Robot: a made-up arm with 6 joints.
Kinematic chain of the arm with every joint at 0, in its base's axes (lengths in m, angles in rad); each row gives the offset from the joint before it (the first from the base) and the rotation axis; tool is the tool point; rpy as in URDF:
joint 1: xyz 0 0 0.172 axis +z
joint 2: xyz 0 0 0 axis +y
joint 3: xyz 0.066 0 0.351 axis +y
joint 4: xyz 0.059 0 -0.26 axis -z
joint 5: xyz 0 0 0 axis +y
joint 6: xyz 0.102 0 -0.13 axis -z
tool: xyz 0 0 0 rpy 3.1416 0 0
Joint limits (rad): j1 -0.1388..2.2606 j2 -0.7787..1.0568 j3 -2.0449..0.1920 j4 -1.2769..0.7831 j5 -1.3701..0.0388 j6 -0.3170..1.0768
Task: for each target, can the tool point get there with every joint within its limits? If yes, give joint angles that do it. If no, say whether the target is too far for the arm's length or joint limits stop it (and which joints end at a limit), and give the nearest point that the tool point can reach.
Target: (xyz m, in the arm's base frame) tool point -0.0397 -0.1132 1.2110
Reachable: no: too far | nearest point -0.0286 -0.0815 0.9203 | short by 0.293 m
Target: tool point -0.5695 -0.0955 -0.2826
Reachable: no: joint limits stop it (at a limit: joint 1, joint 2, joint 4) | nearest point -0.3017 0.1496 -0.0676 | short by 0.422 m
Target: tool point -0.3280 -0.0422 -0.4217
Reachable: no: joint limits stop it (at a limit: joint 1, joint 2, joint 5) | nearest point -0.2272 0.1339 -0.1078 | short by 0.374 m
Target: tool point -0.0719 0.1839 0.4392
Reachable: yes | joints 1.4902 -0.5834 -0.1243 -0.5517 -0.9512 0.0284
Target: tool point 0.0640 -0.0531 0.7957
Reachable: yes | joints 0.8238 -0.4251 -1.6704 0.5487 -1.1764 -0.0655
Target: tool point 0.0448 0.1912 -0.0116
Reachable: yes | joints 0.8478 0.8898 -0.0487 -0.7004 -0.3945 0.0852
